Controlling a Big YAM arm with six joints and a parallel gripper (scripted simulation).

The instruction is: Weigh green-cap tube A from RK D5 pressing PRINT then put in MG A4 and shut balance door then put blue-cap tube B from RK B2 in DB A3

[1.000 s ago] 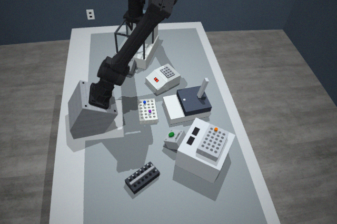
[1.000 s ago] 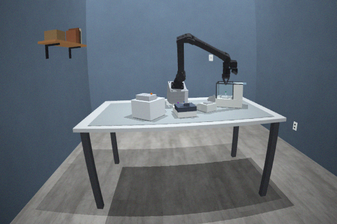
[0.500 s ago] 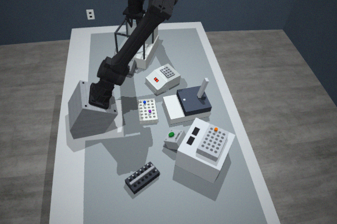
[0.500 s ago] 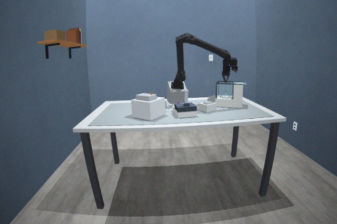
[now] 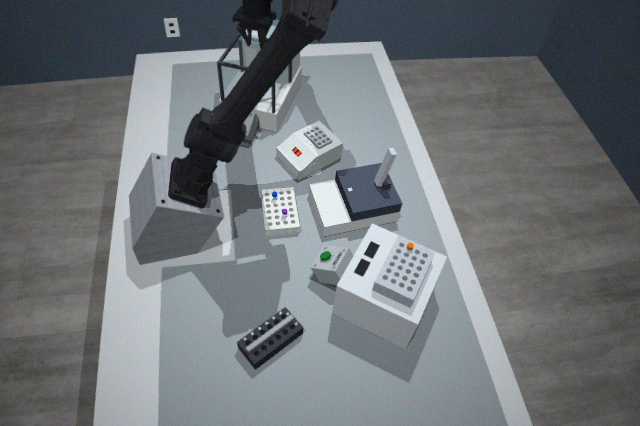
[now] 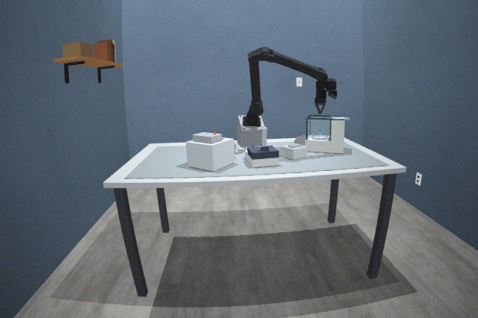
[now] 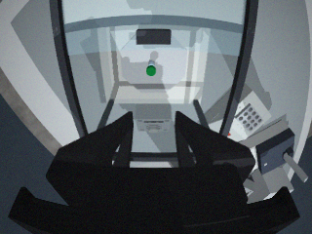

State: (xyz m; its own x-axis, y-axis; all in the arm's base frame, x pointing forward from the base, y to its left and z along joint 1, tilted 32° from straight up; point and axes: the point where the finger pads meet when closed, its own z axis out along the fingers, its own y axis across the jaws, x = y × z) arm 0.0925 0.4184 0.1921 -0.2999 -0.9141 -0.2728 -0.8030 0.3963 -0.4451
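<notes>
Now: hand 8 cm to the right of the balance door, 3 cm short of it and 3 cm above it. Round my hand: white tube rack: 41 cm to the right, 22 cm below, 6 cm ahead; dry block DB: 21 cm to the right, 21 cm below, 14 cm ahead; tube B: 38 cm to the right, 21 cm below, 4 cm ahead.
</notes>
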